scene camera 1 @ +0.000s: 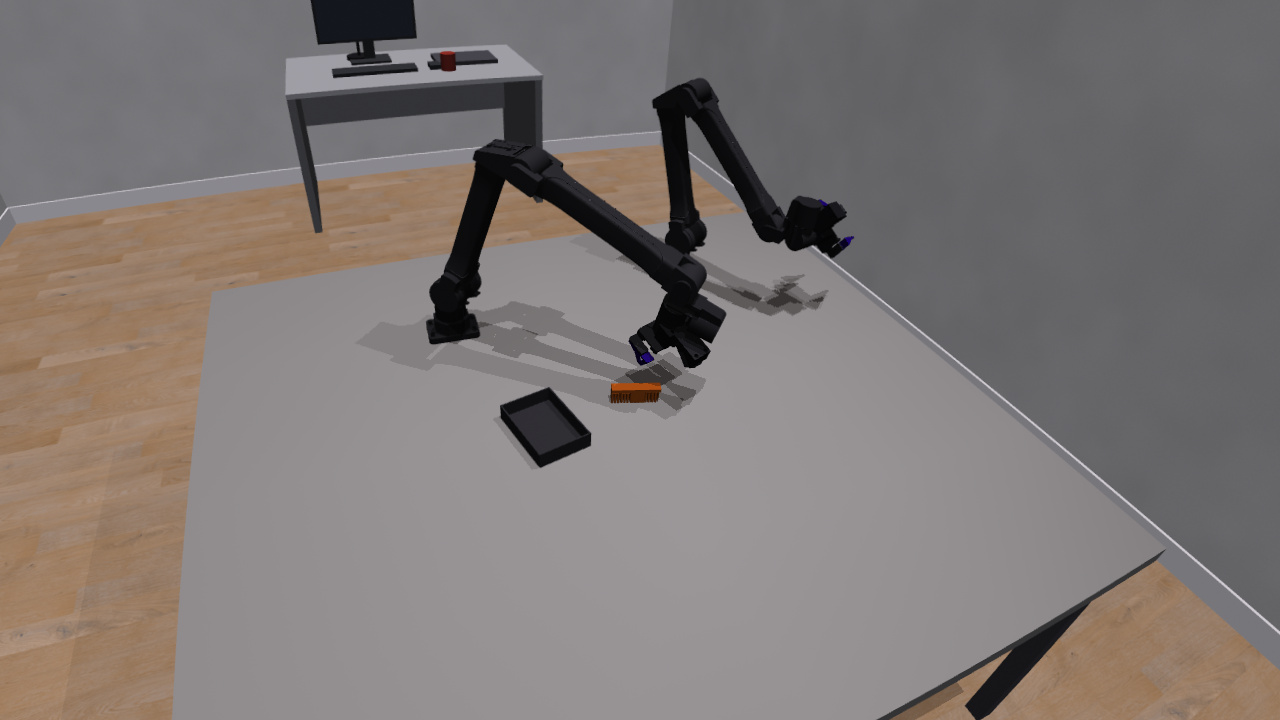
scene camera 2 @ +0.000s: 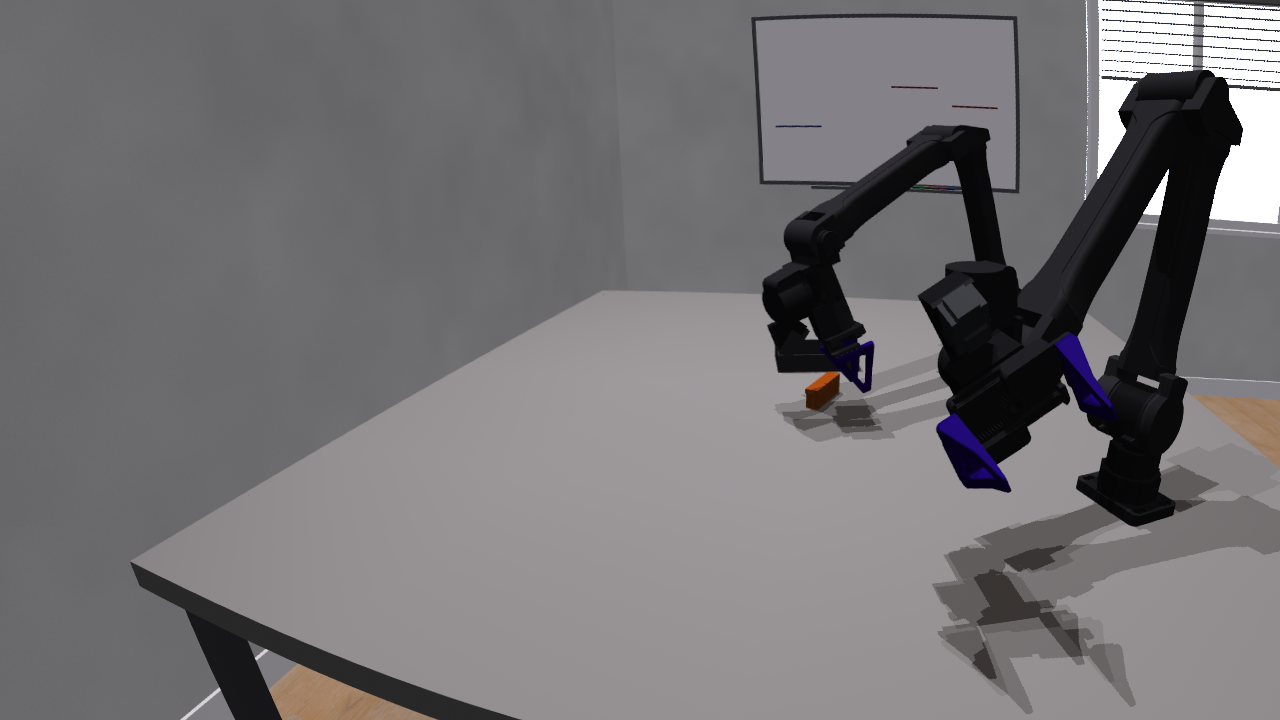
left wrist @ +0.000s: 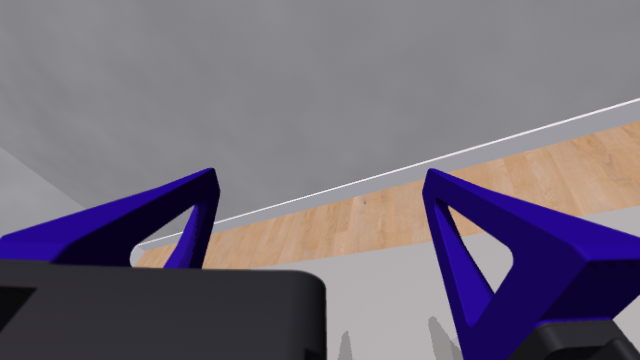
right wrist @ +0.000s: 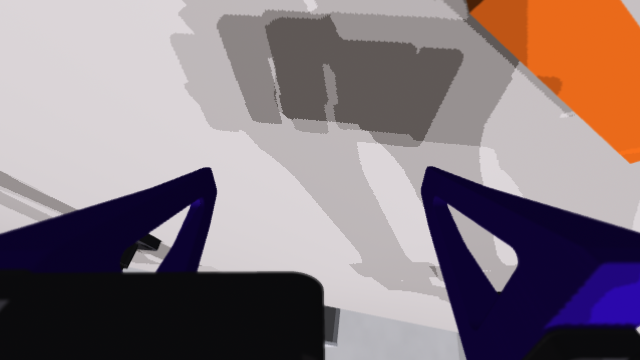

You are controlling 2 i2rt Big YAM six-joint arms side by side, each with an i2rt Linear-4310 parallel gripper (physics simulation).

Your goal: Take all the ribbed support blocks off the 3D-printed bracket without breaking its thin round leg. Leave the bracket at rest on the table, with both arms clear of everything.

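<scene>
The orange bracket (scene camera 1: 635,387) (scene camera 2: 821,391) (right wrist: 590,65) stands on the table. Ribbed supports (scene camera 1: 620,398) show under its top in scene camera 1. Its thin round leg cannot be made out. My right gripper (scene camera 2: 860,385) (right wrist: 318,178) is open and empty, low above the table beside the bracket. In the right wrist view the bracket is cut off at the upper right corner, outside the fingers. My left gripper (scene camera 2: 1060,453) (left wrist: 321,180) is open and empty, raised over the table far from the bracket and facing the wall and floor.
A black open tray (scene camera 1: 565,452) (scene camera 2: 805,362) lies on the table (scene camera 1: 680,573) (scene camera 2: 554,501), to the left of the bracket in scene camera 1. A grey wall (scene camera 1: 1029,223) runs along the table's right side there. A desk (scene camera 1: 411,83) stands at the back.
</scene>
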